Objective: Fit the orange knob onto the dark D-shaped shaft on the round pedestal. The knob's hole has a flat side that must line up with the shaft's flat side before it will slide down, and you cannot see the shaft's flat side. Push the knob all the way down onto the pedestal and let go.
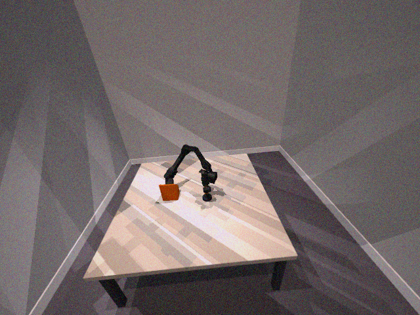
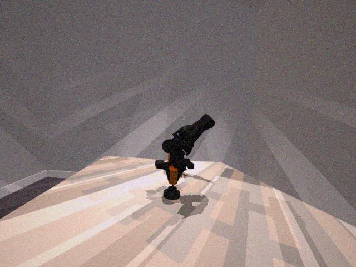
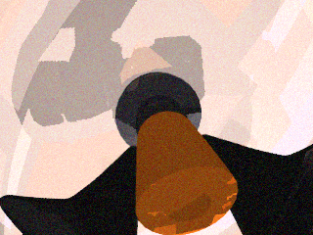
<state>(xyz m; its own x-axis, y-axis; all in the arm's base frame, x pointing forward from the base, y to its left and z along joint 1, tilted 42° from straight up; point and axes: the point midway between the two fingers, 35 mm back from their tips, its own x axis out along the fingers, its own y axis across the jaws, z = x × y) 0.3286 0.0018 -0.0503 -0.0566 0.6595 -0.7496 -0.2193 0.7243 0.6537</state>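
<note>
Right now the pedestal is 4 cm below my gripper tip. Also, from my gripper tip: orange knob 2 cm above.
</note>
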